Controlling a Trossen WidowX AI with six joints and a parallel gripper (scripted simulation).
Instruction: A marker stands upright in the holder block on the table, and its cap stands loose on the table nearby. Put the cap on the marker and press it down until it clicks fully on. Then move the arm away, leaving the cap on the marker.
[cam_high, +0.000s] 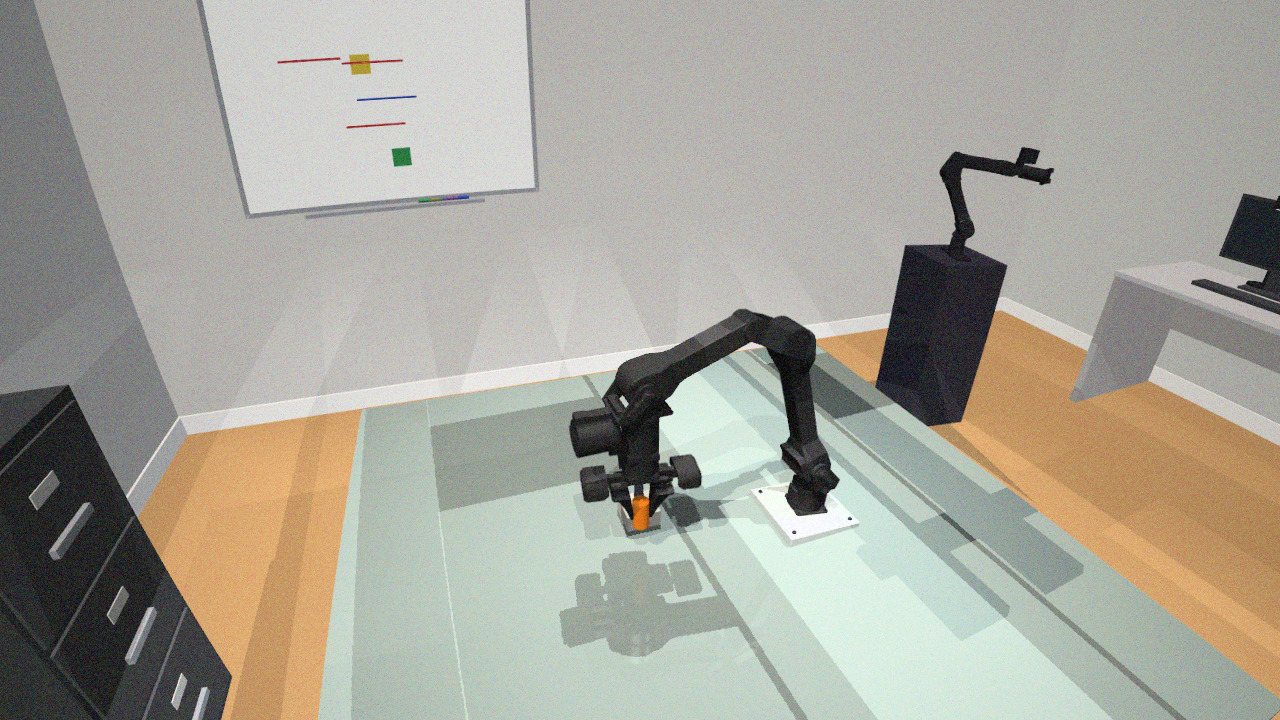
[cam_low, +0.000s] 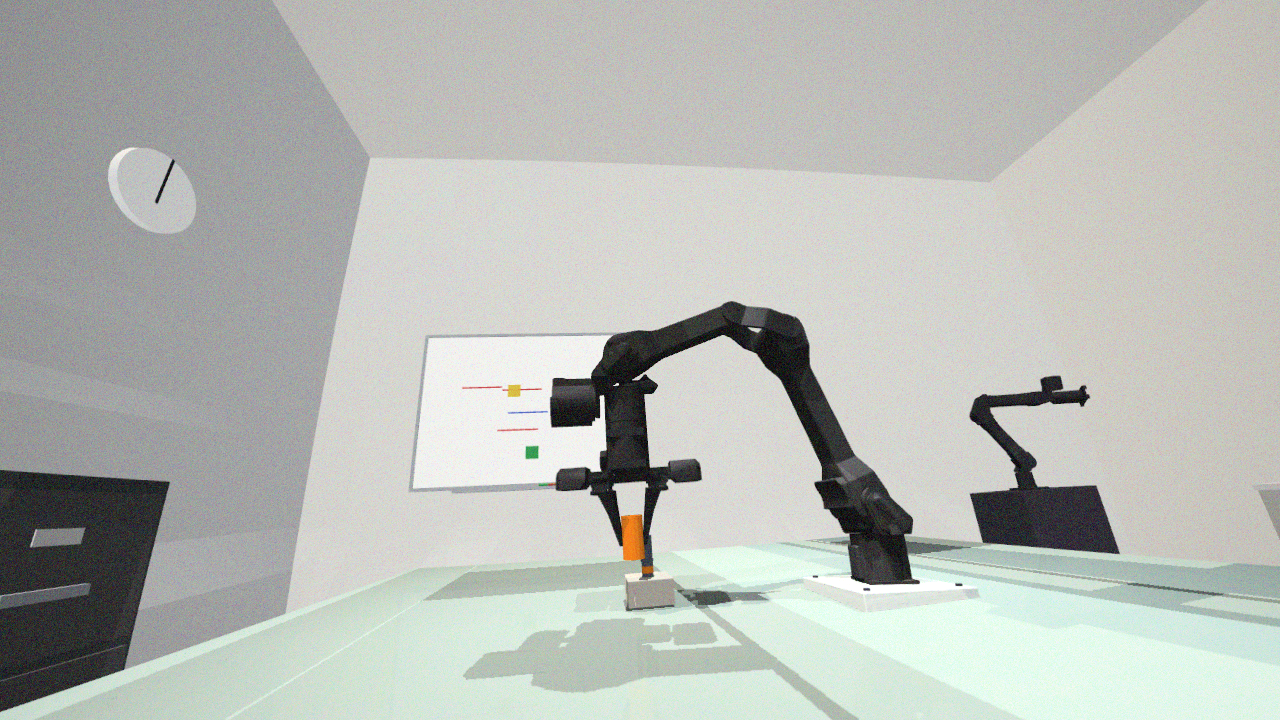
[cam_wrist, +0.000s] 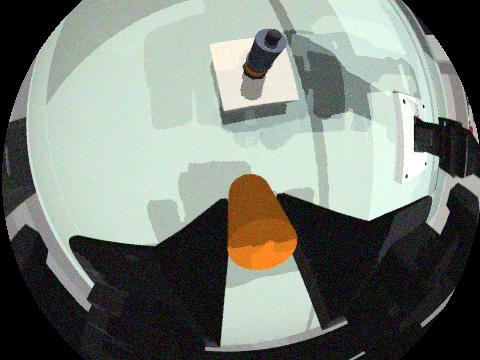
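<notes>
My gripper tip is now 1 cm past the white holder block, 9 cm to the left of it and 7 cm above it. Round my gripper tip: orange cap: 1 cm above.
</notes>
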